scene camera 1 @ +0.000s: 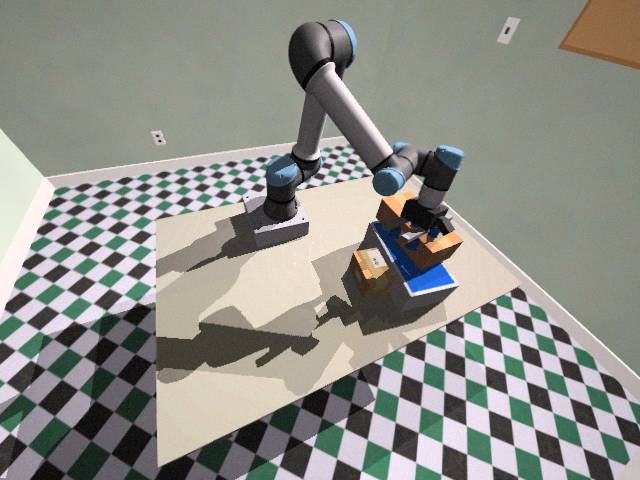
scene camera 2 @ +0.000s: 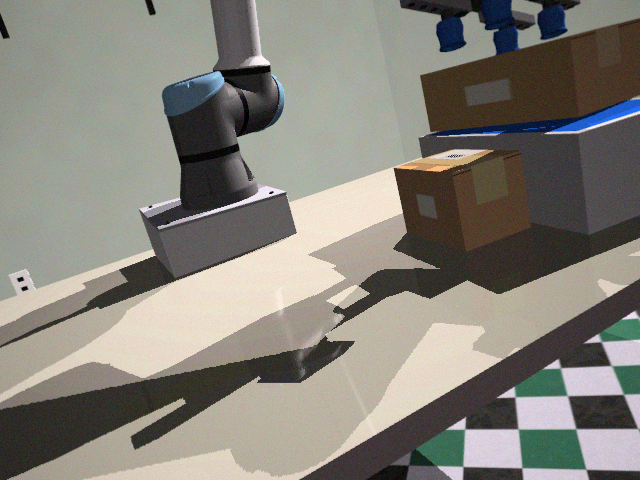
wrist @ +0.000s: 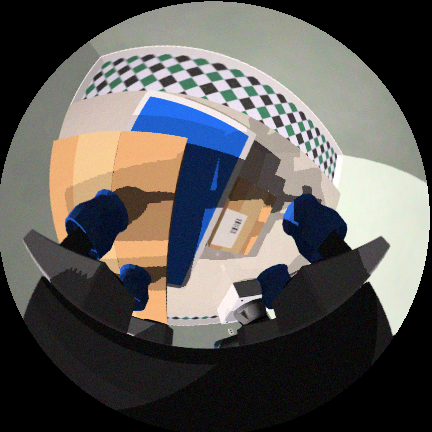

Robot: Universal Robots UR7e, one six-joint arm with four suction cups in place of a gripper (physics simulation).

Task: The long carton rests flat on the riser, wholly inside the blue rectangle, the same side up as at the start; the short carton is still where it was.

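Frame: origin at the arm's base, x right, y back, z down, level; centimetres.
Seen in the pictures: hand, its tool point: (scene camera 2: 504,40) (wrist: 204,255); arm's base, origin of its link: (scene camera 1: 280,208) (scene camera 2: 221,198) (wrist: 248,308).
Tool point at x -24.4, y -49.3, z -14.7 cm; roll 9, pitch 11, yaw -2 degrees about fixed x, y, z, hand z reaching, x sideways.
Offsets run from my tool point to a thing's top centre. "*": to the spot under its first point. Level surfaces: height alone.
The long carton @(dx -11.4, dy +5.1, dz +1.6 cm) (scene camera 1: 436,253) (scene camera 2: 542,90) (wrist: 145,165) lies on the grey riser @(dx -5.4, dy +0.1, dz +11.9 cm) (scene camera 1: 423,299) (scene camera 2: 558,175). It covers part of the blue rectangle @(* dx -2.4, dy -13.6, dz +11.9 cm) (scene camera 1: 434,279) (scene camera 2: 610,114) (wrist: 185,115) and appears to reach past its long edge on the side away from the short carton. My gripper (scene camera 1: 415,235) (scene camera 2: 498,23) (wrist: 206,250) is open, its four blue cups low at the long carton's top. In the wrist view two cups show over the carton and two to its right; contact cannot be told. The short carton @(dx +11.0, dy +3.7, dz +13.6 cm) (scene camera 1: 369,273) (scene camera 2: 491,222) (wrist: 250,210) stands on the table beside the riser, label up.
The table @(dz +24.0 cm) (scene camera 1: 279,289) (scene camera 2: 289,289) bears the riser, the short carton and the arm's grey base (scene camera 1: 281,235) (scene camera 2: 227,237). The base stands on the short carton's side of the riser. The table's edge runs past the riser's end, with chequered floor beyond.
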